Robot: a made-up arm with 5 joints. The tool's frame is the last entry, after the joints.
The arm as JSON. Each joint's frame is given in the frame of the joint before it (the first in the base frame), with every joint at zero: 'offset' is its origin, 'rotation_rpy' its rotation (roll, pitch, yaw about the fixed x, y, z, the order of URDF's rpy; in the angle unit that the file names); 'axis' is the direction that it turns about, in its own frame. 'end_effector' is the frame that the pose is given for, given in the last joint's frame.
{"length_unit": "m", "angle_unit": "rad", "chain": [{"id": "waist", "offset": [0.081, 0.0, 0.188], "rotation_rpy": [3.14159, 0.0, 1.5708], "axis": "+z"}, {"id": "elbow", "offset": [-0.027, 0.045, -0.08], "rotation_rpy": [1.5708, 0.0, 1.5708], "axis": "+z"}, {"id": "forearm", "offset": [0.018, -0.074, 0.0], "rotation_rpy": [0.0, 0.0, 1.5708], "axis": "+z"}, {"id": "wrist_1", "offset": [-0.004, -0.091, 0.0], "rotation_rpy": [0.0, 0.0, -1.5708], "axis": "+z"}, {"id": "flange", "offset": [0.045, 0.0, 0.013], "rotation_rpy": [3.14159, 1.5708, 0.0], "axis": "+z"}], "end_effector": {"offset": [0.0, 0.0, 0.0], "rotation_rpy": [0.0, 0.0, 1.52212]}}
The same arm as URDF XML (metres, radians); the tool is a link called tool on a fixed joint. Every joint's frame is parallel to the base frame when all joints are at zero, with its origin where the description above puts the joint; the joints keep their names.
<robot name="arm">
  <joint name="waist" type="continuous">
    <parent link="base_link"/>
    <child link="link1"/>
    <origin xyz="0.081 0 0.188"/>
    <axis xyz="0 0 -1"/>
  </joint>
  <joint name="elbow" type="continuous">
    <parent link="link1"/>
    <child link="link2"/>
    <origin xyz="0.045 -0.027 0.08"/>
    <axis xyz="0 1 0"/>
  </joint>
  <joint name="forearm" type="continuous">
    <parent link="link2"/>
    <child link="link3"/>
    <origin xyz="0.018 0 0.074"/>
    <axis xyz="0 1 0"/>
  </joint>
  <joint name="wrist_1" type="continuous">
    <parent link="link3"/>
    <child link="link4"/>
    <origin xyz="0.091 0 0.004"/>
    <axis xyz="0 1 0"/>
  </joint>
  <joint name="flange" type="continuous">
    <parent link="link4"/>
    <child link="link5"/>
    <origin xyz="0.045 0.013 0"/>
    <axis xyz="-1 0 0"/>
  </joint>
  <joint name="tool_fixed" type="fixed">
    <parent link="link5"/>
    <child link="tool"/>
    <origin xyz="0 0 0" rpy="1.5708 -1.5221 -1.5708"/>
  </joint>
  <link name="base_link"/>
  <link name="link1"/>
  <link name="link2"/>
  <link name="link3"/>
  <link name="link4"/>
  <link name="link5"/>
  <link name="tool"/>
</robot>

